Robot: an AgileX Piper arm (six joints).
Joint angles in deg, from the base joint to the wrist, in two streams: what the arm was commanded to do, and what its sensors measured. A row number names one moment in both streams.
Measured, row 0:
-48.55 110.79 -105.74 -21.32 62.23 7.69
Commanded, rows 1 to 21:
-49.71 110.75 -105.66 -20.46 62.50 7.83
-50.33 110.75 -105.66 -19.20 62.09 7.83
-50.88 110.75 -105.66 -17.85 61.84 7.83
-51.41 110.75 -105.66 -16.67 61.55 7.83
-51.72 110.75 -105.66 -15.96 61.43 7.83
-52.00 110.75 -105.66 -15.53 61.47 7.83
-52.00 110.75 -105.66 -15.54 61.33 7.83
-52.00 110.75 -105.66 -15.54 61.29 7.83
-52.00 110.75 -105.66 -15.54 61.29 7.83
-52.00 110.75 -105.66 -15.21 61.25 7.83
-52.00 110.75 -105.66 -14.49 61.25 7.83
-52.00 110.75 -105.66 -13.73 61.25 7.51
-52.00 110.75 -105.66 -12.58 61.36 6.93
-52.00 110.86 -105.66 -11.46 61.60 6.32
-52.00 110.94 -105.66 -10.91 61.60 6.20
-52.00 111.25 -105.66 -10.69 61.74 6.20
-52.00 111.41 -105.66 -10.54 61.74 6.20
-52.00 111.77 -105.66 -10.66 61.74 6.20
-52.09 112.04 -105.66 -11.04 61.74 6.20
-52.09 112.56 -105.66 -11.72 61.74 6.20
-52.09 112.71 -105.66 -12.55 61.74 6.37
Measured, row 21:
-51.73 111.06 -105.96 -12.06 60.11 6.62
